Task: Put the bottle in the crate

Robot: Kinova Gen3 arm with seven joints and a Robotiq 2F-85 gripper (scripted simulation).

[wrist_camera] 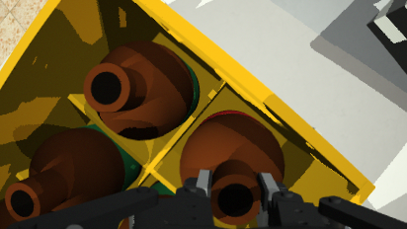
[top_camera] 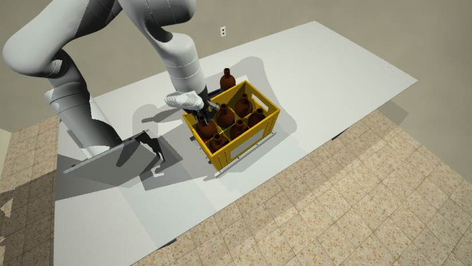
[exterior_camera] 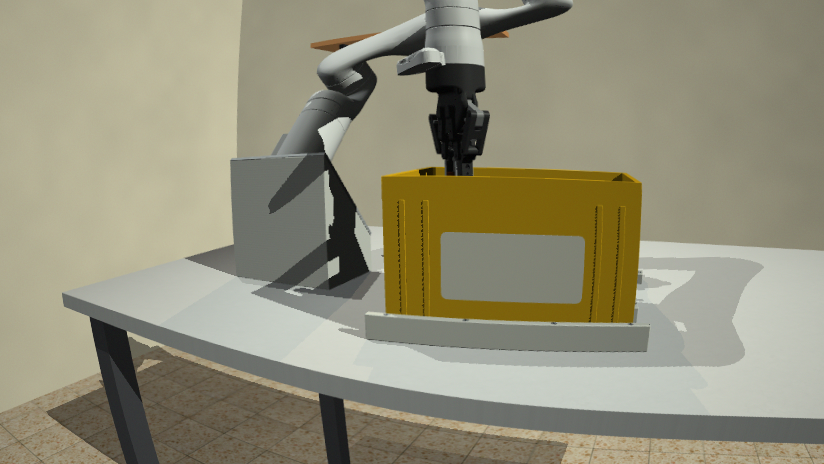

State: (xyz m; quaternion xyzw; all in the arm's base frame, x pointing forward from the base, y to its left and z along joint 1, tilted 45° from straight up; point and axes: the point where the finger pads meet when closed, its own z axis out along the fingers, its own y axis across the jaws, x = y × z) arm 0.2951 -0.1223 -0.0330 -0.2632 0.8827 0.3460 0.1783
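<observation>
The yellow crate is 9 cm ahead of my hand, 8 cm below it and 5 cm to the right of it. The rest, counted from my hand: tray (17 cm to the left, 15 cm below, 13 cm ahead).
</observation>
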